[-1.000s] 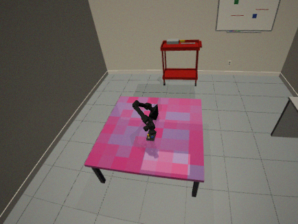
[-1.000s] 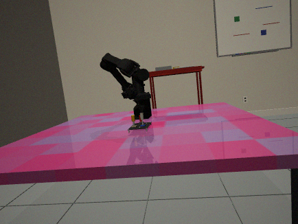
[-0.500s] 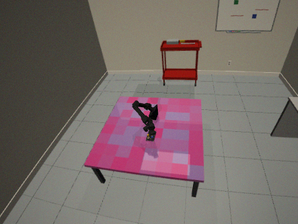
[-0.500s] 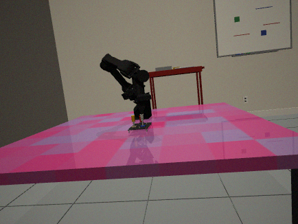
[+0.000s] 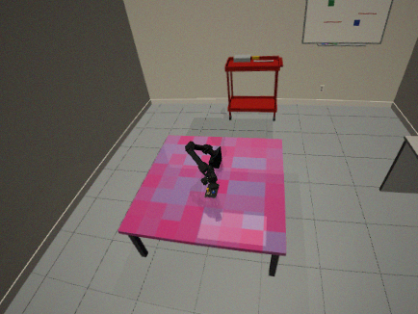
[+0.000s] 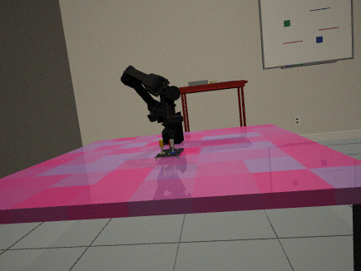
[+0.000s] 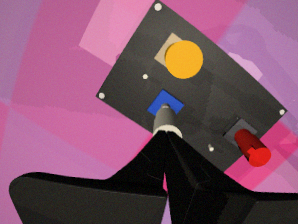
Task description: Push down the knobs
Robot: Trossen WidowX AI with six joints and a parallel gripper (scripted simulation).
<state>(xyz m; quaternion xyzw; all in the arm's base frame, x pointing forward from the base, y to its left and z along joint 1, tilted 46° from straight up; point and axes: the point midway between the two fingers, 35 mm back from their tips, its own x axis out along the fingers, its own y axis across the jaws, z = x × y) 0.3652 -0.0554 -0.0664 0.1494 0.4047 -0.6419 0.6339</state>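
Now: the red knob 80 mm behind my gripper tip, 10 mm to the right of it and 30 mm below it.
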